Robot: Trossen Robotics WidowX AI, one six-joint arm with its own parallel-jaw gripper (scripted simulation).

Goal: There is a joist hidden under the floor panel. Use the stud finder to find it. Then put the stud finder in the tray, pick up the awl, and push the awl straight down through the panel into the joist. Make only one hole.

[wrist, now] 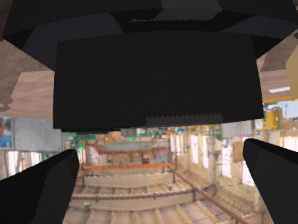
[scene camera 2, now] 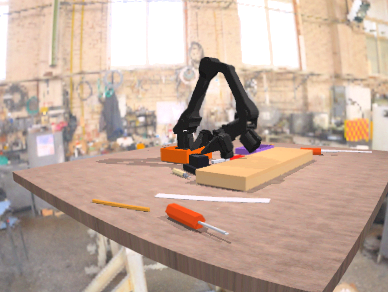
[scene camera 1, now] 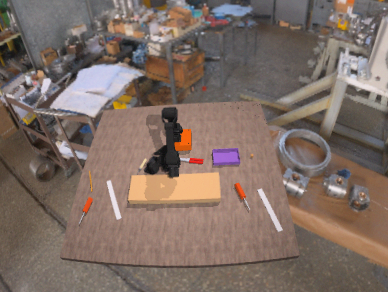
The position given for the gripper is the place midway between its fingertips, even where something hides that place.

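Observation:
Holding nothing, the gripper (scene camera 2: 195,151) stands open, and the wrist view has the gripper (wrist: 162,154) too. A black stud finder (wrist: 111,71) is also part of the scene.

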